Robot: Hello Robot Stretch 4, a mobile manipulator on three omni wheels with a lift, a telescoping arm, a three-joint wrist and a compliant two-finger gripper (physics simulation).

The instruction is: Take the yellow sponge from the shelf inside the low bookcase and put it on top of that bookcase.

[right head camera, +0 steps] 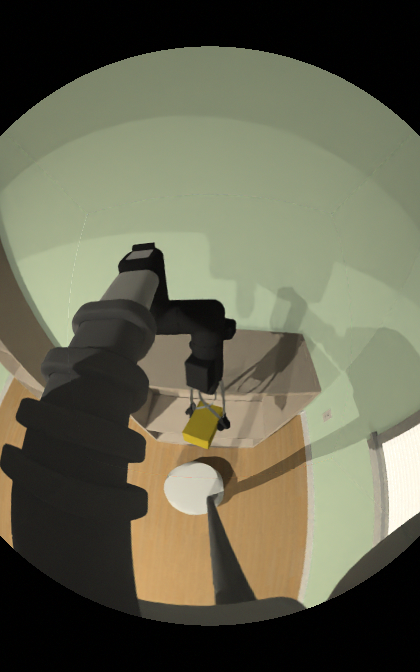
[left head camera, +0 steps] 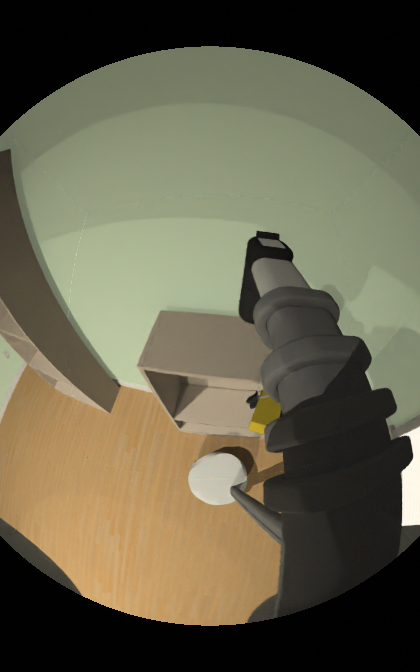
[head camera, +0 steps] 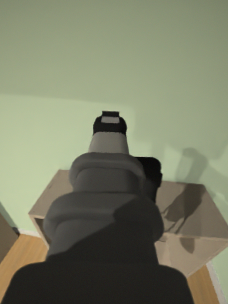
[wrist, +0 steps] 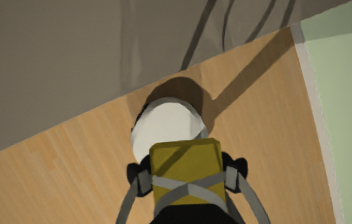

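Where they show: gripper, between the fingertips: [wrist: 186,166]; robot's base, origin of its link: [wrist: 168,131].
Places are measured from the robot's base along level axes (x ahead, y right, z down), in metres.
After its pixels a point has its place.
The yellow sponge [left head camera: 268,411] [right head camera: 201,427] [wrist: 185,155] @[z -1.078, x 0.275, y 0.096 m] is between the two fingertips of my gripper [right head camera: 207,418] [wrist: 186,166] @[z -1.036, x 0.244, y 0.087 m], which is shut on it. The low bookcase [head camera: 52,194] @[z -1.032, x 0.488, y -0.253 m] [left head camera: 200,345] [right head camera: 172,365] [wrist: 60,60] @[z -1.032, x 0.410, y 0.031 m] stands against the green wall, with its open front towards me. In the wrist view the sponge is off the front edge of the bookcase top, over the floor. Finger shadows fall on the top's right part. My arm hides the sponge and the fingers in the head view, and part of them in the left head view.
A white round object [left head camera: 215,477] [right head camera: 190,487] [wrist: 165,122] @[z -0.187, x 0.100, y 0.027 m] is on the wood floor before the bookcase, with a dark rod reaching it. A taller brown shelf unit [left head camera: 45,265] [right head camera: 15,300] stands at the left. A bright window [right head camera: 402,480] is at the right.
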